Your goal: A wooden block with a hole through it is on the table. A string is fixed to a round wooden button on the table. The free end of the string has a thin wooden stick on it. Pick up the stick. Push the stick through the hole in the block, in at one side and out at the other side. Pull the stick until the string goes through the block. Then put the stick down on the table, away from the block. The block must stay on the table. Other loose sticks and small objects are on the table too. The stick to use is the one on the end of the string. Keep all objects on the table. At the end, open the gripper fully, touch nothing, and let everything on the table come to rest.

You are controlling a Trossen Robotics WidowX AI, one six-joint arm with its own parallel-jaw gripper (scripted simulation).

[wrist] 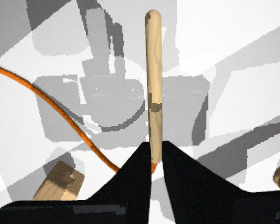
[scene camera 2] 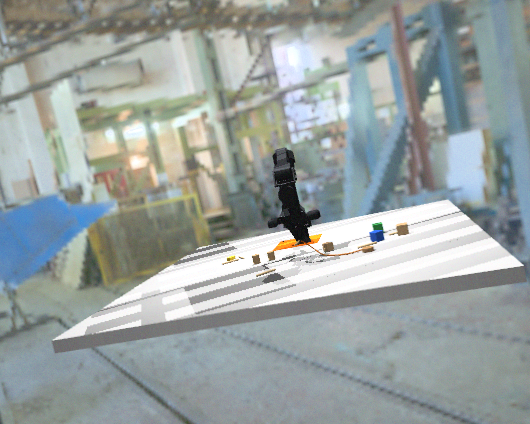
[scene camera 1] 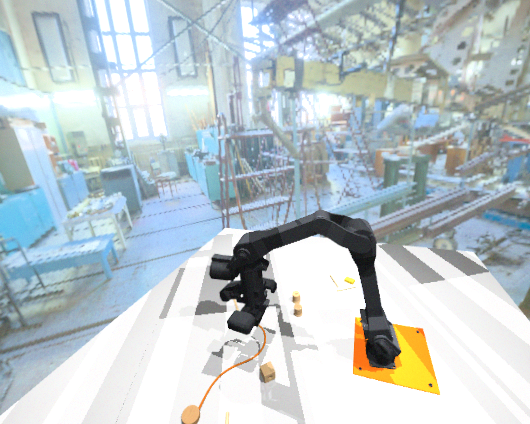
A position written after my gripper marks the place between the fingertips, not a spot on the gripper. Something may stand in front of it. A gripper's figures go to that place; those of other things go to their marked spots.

Labels:
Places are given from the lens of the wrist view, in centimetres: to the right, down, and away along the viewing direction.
my gripper point(wrist: 155, 148): 1, 2, 11
thin wooden stick point(wrist: 153, 23): 1, -4, 8

